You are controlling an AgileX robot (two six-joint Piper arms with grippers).
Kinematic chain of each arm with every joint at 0, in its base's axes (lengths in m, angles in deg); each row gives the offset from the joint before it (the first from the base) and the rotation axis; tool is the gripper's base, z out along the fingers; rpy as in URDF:
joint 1: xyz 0 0 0.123 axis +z
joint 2: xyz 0 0 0 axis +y
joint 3: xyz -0.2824 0 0.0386 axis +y
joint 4: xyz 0.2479 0 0.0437 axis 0.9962 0 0.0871
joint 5: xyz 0 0 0 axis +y
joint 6: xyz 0.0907 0 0.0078 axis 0.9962 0 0.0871
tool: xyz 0 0 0 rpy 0 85 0
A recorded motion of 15 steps. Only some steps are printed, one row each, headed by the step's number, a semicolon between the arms.
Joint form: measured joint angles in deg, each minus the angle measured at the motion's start. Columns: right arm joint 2, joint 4, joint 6, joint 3, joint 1, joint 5; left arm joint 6, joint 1, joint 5, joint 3, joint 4, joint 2.
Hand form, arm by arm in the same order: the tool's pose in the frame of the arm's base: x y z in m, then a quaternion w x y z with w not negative. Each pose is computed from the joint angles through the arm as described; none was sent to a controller.
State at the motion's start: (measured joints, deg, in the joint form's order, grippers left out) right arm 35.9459 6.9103 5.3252 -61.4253 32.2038 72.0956; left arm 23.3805 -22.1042 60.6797 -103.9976 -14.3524 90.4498
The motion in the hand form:
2: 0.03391 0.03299 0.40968 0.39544 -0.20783 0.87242 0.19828; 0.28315 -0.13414 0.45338 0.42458 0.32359 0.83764 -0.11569
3: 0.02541 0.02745 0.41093 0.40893 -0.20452 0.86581 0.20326; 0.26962 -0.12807 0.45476 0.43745 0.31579 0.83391 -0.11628
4: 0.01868 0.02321 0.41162 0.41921 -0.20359 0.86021 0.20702; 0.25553 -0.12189 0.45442 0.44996 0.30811 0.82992 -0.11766
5: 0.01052 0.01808 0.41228 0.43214 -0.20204 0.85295 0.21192; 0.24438 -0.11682 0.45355 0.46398 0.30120 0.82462 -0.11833
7: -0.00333 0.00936 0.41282 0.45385 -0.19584 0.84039 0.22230; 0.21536 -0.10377 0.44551 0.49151 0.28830 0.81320 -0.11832
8: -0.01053 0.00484 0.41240 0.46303 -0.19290 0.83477 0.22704; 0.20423 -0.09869 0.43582 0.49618 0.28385 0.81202 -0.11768
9: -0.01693 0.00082 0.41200 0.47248 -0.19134 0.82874 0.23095; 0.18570 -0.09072 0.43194 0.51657 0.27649 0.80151 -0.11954
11: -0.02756 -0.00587 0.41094 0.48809 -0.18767 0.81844 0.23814; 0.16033 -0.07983 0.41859 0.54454 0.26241 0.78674 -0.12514
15: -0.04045 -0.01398 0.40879 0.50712 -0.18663 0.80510 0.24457; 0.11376 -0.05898 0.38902 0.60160 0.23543 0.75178 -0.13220
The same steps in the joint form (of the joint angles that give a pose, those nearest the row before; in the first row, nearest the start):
2: -4.05 -0.40 1.14 0.00 -0.01 0.29; -1.56 0.00 -2.54 5.41 1.10 -5.65
3: -6.05 -0.51 1.48 0.00 -0.01 0.43; -2.06 0.00 -4.47 9.05 1.23 -9.06
4: -7.60 -0.52 1.55 0.00 0.00 0.56; -2.47 0.00 -6.54 13.01 1.23 -12.62
5: -9.50 -0.51 1.66 0.00 0.00 0.65; -2.71 0.00 -8.82 16.40 1.22 -15.59
7: -12.73 -0.51 2.31 0.00 0.00 0.69; -2.93 0.00 -13.82 25.38 1.22 -23.22
8: -14.37 -0.51 2.65 0.00 0.00 0.94; -2.97 0.00 -15.91 30.00 1.23 -26.38
9: -15.86 -0.51 2.79 0.00 0.00 1.05; -2.97 0.00 -18.54 34.61 0.96 -31.12
11: -18.33 -0.51 3.15 0.00 0.00 1.18; -2.96 0.00 -23.25 42.49 0.11 -38.18
15: -21.34 -0.51 3.13 0.00 0.00 1.43; -2.98 -0.01 -31.52 56.49 -1.07 -52.14

